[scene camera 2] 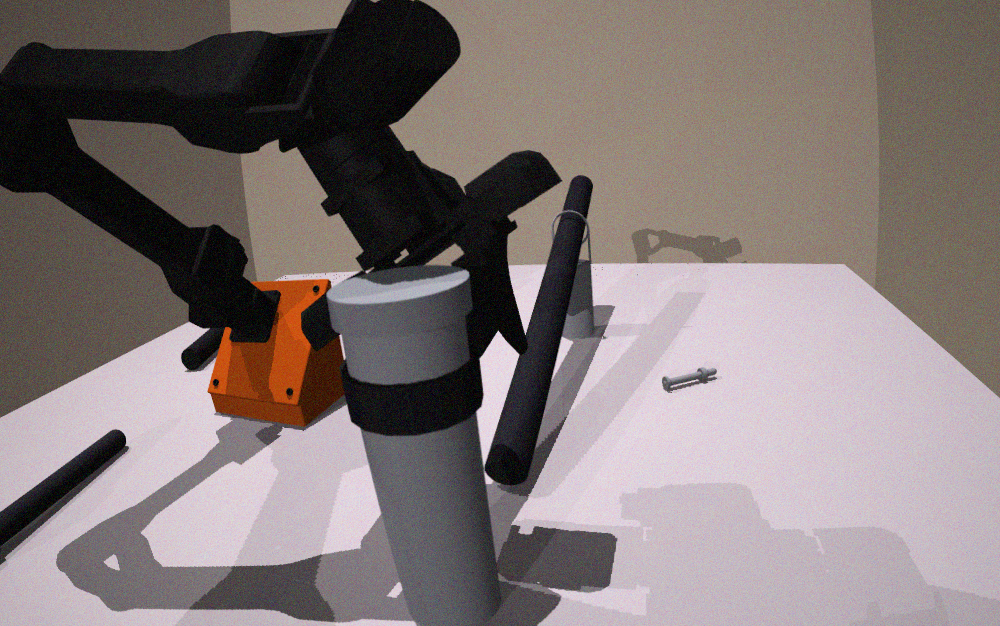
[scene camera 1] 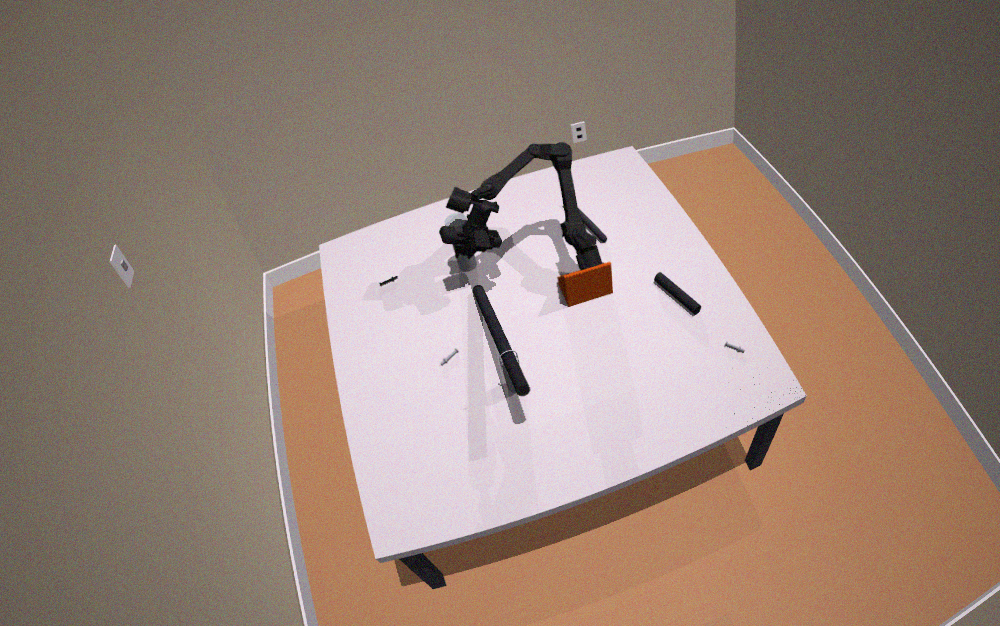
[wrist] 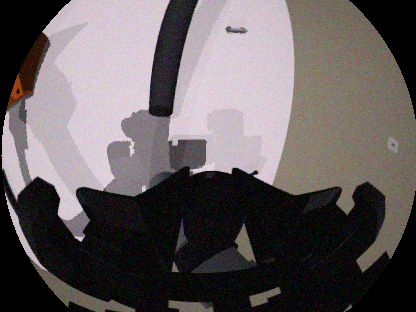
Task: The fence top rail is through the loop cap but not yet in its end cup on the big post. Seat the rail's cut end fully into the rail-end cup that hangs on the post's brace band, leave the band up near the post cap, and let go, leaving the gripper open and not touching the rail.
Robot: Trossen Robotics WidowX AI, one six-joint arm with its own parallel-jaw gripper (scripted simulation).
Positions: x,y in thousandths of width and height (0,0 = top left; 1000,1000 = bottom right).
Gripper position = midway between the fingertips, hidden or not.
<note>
In view: my gripper (scene camera 2: 498,585), a dark top rail (scene camera 2: 510,734) and a tube (scene camera 2: 194,569).
The dark top rail is seen too in scene camera 1 (scene camera 1: 498,536). My gripper also shows in scene camera 1 (scene camera 1: 462,411) and in the wrist view (wrist: 506,553). The wrist view misses the tube: it is out of frame.
</note>
